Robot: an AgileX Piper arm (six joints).
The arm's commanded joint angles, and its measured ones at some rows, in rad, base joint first. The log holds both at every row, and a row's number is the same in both.
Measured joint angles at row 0:
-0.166, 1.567, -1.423, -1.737, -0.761, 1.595
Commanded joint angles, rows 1 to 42:
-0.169, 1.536, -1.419, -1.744, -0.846, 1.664
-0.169, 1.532, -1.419, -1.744, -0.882, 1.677
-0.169, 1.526, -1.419, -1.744, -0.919, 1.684
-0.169, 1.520, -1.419, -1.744, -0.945, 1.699
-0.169, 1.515, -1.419, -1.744, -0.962, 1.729
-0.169, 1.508, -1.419, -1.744, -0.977, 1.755
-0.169, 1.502, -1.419, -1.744, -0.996, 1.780
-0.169, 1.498, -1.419, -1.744, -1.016, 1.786
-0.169, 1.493, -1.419, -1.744, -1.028, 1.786
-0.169, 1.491, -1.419, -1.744, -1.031, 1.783
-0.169, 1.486, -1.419, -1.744, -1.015, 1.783
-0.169, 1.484, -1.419, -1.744, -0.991, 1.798
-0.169, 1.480, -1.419, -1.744, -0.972, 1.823
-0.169, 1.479, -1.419, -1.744, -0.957, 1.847
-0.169, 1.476, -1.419, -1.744, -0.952, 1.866
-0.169, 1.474, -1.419, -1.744, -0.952, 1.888
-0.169, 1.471, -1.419, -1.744, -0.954, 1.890
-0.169, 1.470, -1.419, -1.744, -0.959, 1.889
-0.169, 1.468, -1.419, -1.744, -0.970, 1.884
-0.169, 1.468, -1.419, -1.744, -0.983, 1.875
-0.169, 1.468, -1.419, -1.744, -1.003, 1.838
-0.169, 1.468, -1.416, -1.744, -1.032, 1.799
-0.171, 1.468, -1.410, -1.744, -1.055, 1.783
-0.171, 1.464, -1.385, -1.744, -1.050, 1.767
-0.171, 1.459, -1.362, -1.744, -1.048, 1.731
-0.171, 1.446, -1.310, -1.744, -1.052, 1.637
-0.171, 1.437, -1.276, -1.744, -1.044, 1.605
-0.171, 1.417, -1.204, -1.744, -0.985, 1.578
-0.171, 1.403, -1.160, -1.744, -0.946, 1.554
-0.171, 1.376, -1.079, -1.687, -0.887, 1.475
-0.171, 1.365, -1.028, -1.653, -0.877, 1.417
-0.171, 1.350, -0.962, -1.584, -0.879, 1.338
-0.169, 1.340, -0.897, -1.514, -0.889, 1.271
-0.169, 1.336, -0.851, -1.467, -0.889, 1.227
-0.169, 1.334, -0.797, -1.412, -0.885, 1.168
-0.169, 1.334, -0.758, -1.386, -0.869, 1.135
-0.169, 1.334, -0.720, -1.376, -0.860, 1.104
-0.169, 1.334, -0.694, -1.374, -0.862, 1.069
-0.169, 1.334, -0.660, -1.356, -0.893, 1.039
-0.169, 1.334, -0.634, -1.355, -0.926, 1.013
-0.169, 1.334, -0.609, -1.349, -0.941, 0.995
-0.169, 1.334, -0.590, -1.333, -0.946, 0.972
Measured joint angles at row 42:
-0.168, 1.343, -0.651, -1.378, -0.897, 1.049
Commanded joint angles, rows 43 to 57:
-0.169, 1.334, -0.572, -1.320, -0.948, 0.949
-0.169, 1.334, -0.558, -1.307, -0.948, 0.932
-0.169, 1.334, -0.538, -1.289, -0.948, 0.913
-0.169, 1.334, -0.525, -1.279, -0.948, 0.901
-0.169, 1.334, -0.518, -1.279, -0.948, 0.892
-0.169, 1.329, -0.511, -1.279, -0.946, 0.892
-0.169, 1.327, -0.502, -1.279, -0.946, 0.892
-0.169, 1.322, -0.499, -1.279, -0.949, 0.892
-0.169, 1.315, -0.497, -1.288, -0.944, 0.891
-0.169, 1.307, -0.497, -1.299, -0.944, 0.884
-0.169, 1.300, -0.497, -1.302, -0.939, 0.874
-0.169, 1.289, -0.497, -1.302, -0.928, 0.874
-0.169, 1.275, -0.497, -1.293, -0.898, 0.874
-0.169, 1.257, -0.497, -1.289, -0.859, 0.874
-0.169, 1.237, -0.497, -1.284, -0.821, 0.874
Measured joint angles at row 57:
-0.168, 1.296, -0.503, -1.299, -0.920, 0.892
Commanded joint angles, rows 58 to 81:
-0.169, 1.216, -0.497, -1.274, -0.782, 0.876
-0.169, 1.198, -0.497, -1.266, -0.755, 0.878
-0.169, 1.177, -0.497, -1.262, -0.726, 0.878
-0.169, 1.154, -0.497, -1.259, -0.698, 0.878
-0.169, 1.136, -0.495, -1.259, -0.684, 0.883
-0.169, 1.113, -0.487, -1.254, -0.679, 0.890
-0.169, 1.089, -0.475, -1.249, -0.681, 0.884
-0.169, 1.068, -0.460, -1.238, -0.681, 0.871
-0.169, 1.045, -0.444, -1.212, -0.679, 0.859
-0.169, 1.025, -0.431, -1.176, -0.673, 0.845
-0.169, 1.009, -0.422, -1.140, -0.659, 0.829
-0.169, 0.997, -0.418, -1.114, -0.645, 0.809
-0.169, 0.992, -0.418, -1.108, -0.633, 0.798
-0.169, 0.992, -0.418, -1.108, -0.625, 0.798
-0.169, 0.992, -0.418, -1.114, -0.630, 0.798
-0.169, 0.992, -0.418, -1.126, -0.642, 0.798
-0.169, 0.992, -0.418, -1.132, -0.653, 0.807
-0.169, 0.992, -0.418, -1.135, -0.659, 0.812
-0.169, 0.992, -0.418, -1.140, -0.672, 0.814
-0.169, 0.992, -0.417, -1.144, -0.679, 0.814
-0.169, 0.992, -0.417, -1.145, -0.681, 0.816
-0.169, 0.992, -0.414, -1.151, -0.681, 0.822
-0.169, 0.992, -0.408, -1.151, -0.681, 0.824
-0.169, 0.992, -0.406, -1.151, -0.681, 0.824
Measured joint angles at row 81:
-0.168, 0.998, -0.422, -1.141, -0.666, 0.818
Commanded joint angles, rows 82 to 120:
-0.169, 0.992, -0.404, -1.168, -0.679, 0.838
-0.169, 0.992, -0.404, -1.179, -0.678, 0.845
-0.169, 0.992, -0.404, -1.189, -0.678, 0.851
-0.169, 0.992, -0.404, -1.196, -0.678, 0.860
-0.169, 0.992, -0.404, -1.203, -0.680, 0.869
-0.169, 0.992, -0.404, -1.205, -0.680, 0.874
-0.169, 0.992, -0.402, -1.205, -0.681, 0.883
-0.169, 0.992, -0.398, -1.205, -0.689, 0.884
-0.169, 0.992, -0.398, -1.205, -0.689, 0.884
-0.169, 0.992, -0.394, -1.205, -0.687, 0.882
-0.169, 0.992, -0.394, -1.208, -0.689, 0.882
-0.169, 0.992, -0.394, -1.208, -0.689, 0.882
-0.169, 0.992, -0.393, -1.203, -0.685, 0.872
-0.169, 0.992, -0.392, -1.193, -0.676, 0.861
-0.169, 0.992, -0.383, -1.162, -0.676, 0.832
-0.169, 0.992, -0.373, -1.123, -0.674, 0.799
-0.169, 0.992, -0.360, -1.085, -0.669, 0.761
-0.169, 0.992, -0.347, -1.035, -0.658, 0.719
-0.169, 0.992, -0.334, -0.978, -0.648, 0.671
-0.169, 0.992, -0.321, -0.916, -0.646, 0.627
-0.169, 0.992, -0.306, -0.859, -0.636, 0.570
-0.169, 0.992, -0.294, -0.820, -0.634, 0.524
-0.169, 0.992, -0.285, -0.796, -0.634, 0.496
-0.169, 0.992, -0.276, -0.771, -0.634, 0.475
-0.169, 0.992, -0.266, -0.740, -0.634, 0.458
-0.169, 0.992, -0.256, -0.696, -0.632, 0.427
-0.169, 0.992, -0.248, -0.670, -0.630, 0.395
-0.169, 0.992, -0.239, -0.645, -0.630, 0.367
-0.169, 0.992, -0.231, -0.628, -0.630, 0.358
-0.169, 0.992, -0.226, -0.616, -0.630, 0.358
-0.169, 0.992, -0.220, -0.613, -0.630, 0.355
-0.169, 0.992, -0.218, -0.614, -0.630, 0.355
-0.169, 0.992, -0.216, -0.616, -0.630, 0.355
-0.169, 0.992, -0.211, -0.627, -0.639, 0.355
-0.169, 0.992, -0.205, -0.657, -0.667, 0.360
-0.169, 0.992, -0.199, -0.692, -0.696, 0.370
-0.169, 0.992, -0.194, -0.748, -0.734, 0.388
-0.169, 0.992, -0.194, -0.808, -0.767, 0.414
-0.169, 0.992, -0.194, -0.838, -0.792, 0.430
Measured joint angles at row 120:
-0.168, 0.998, -0.205, -0.691, -0.678, 0.377
